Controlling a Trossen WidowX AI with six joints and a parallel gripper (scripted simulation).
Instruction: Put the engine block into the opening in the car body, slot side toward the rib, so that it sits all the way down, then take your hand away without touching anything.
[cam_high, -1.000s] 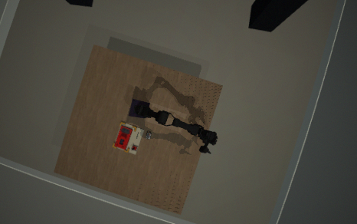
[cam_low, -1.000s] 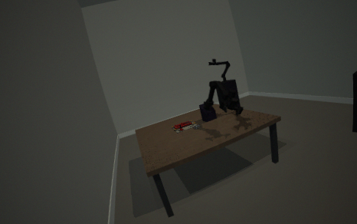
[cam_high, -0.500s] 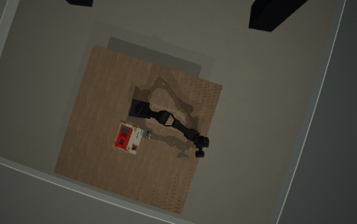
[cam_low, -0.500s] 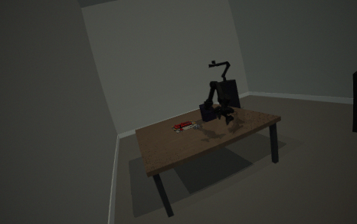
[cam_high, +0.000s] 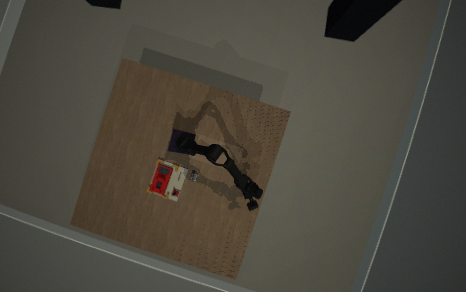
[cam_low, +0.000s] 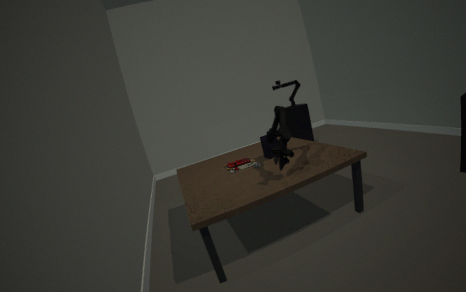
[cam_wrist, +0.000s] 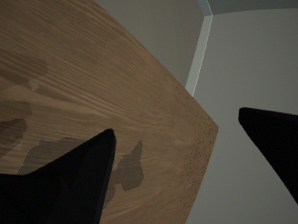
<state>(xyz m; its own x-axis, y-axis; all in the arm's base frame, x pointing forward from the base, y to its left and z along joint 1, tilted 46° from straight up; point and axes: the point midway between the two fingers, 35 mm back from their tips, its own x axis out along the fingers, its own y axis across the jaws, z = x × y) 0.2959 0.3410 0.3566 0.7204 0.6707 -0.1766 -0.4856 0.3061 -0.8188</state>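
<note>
Right now the engine block is 42 cm to the right of my gripper tip, 9 cm below it and 9 cm behind it. Also, from my gripper tip: grey bracket: 53 cm to the right, 7 cm below, 5 cm ahead.
</note>
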